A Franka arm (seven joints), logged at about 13 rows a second.
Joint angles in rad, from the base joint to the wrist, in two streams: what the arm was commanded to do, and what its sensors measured. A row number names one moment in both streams.
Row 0, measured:
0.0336 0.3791 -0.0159 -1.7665 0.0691 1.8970 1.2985
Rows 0 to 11, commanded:
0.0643 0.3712 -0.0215 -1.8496 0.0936 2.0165 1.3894
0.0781 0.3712 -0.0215 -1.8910 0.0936 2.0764 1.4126
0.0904 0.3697 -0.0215 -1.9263 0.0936 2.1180 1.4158
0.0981 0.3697 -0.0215 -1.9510 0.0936 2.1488 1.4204
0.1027 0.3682 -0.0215 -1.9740 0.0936 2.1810 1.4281
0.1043 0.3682 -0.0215 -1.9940 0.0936 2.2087 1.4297
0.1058 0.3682 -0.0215 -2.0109 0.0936 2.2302 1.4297
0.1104 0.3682 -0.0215 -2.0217 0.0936 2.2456 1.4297
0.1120 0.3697 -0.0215 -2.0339 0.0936 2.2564 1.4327
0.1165 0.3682 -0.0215 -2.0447 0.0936 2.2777 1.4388
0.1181 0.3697 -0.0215 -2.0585 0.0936 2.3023 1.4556
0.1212 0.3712 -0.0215 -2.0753 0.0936 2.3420 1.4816
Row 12, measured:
0.1054 0.3904 -0.0147 -2.0303 0.0732 2.2840 1.4343
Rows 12 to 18, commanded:
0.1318 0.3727 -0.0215 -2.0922 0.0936 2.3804 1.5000
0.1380 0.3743 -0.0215 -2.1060 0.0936 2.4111 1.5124
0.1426 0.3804 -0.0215 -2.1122 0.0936 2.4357 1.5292
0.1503 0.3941 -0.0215 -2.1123 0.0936 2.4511 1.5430
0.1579 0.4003 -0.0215 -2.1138 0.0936 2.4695 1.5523
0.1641 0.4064 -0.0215 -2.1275 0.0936 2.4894 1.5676
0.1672 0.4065 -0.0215 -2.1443 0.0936 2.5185 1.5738
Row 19, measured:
0.1491 0.4040 -0.0143 -2.1139 0.0732 2.4652 1.5406
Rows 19 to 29, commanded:
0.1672 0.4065 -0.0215 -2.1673 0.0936 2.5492 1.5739
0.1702 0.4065 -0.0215 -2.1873 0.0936 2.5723 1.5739
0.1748 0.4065 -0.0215 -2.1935 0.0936 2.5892 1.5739
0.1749 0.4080 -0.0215 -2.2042 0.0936 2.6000 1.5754
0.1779 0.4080 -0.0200 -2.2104 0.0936 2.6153 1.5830
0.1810 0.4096 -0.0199 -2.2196 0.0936 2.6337 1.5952
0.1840 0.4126 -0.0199 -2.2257 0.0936 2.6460 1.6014
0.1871 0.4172 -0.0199 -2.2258 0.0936 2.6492 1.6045
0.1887 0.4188 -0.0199 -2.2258 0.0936 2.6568 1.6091
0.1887 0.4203 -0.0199 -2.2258 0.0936 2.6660 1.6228
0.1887 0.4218 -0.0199 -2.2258 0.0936 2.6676 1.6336
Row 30, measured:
0.1775 0.4214 -0.0143 -2.2175 0.0732 2.6434 1.6017
